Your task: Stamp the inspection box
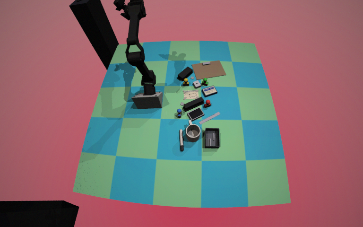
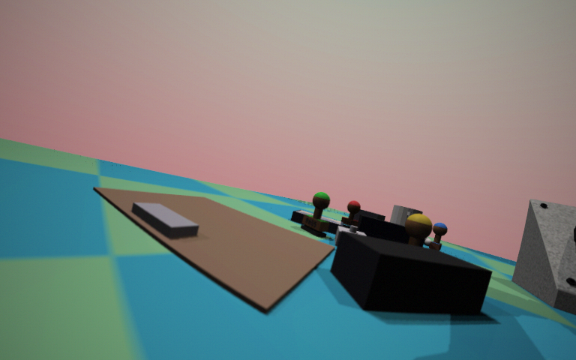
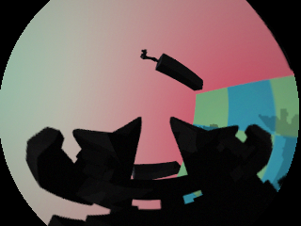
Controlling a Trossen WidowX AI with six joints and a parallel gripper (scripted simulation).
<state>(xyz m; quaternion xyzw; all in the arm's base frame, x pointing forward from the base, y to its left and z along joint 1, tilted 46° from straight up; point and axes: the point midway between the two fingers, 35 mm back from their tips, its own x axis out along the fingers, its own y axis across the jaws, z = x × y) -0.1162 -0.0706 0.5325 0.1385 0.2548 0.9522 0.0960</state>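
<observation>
Now: the green stamp 560 mm ahead of my gripper tip, 460 mm below it and 150 mm to the right of it. Also, from my gripper tip: black block 460 mm below, 410 mm ahead, 90 mm to the right; then yellow-knobbed stamp 450 mm below, 430 mm ahead, 180 mm to the right; then grey cube 510 mm ahead, 460 mm below, 170 mm to the right.
</observation>
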